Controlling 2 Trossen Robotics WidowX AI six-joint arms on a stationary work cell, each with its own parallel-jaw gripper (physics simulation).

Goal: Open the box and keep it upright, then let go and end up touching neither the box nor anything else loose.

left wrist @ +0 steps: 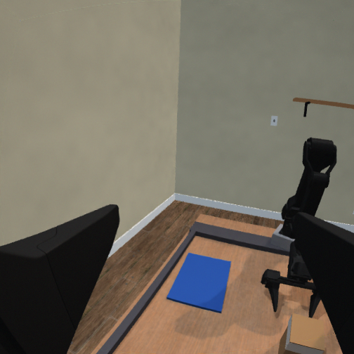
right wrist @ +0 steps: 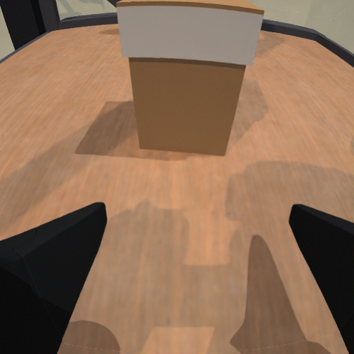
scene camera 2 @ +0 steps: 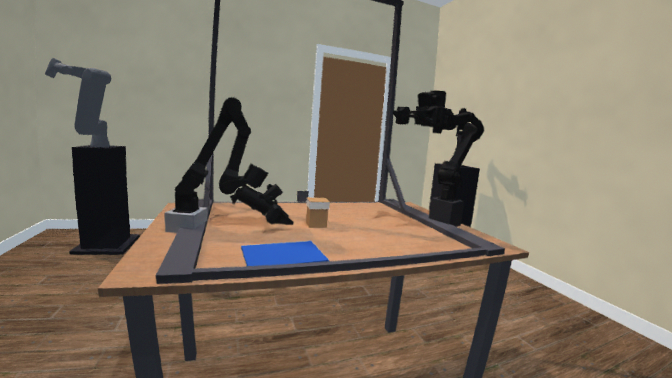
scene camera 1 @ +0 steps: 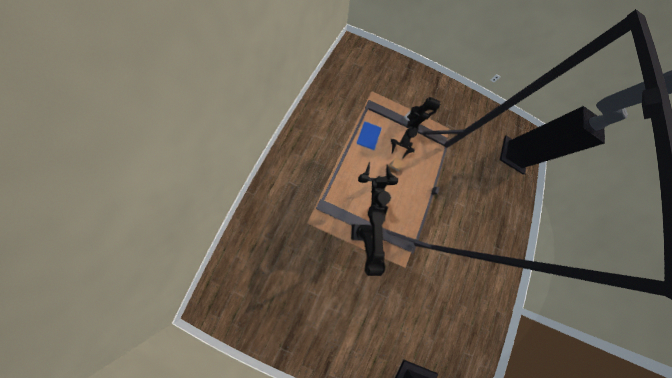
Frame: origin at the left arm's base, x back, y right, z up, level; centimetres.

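Seen in the pictures: left gripper, fingertip midpoint: (scene camera 2: 404, 112) (scene camera 1: 378, 163); right gripper, fingertip midpoint: (scene camera 2: 290, 220) (scene camera 1: 397, 155); left arm's base at its link origin: (scene camera 2: 447, 199) (scene camera 1: 361, 232); right arm's base at its link origin: (scene camera 2: 186, 210) (scene camera 1: 411, 117).
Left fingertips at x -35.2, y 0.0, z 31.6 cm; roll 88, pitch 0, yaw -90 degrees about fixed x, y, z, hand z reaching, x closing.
Observation:
Pixels of each thing's top centre, then the offset from my left fingertips to it. Level surfaces: height alone.
- small brown box at its top centre: (scene camera 2: 317, 199) dy +24.4, dx -13.9, dz -32.8 cm
- flat blue mat at its top centre: (scene camera 2: 283, 252) (scene camera 1: 369, 135) dy +5.4, dx -38.9, dz -41.6 cm
- wooden table at its surface level: dz -42.4 cm
A small brown box (scene camera 2: 317, 218) (left wrist: 306, 334) (right wrist: 187, 105) stands upright on the table, its tan-topped lid with a white rim lying shut on it. My right gripper (scene camera 1: 399, 154) (scene camera 2: 290, 222) (left wrist: 292, 315) (right wrist: 200, 213) is open and empty, low over the table, pointing at the box's side with a gap between; in scene camera 2 it is just left of the box. My left gripper (scene camera 1: 378, 165) (scene camera 2: 396, 115) (left wrist: 208, 218) is open and empty, high above the table and well clear of the box. In scene camera 1 the left gripper's finger partly hides the box area.
A flat blue mat (scene camera 1: 369, 136) (scene camera 2: 284, 253) (left wrist: 200, 282) lies on the wooden table (scene camera 2: 400, 235), near its front edge in scene camera 2. A dark raised frame (scene camera 2: 330, 266) (left wrist: 150, 295) runs along the table edges, with upright posts behind.

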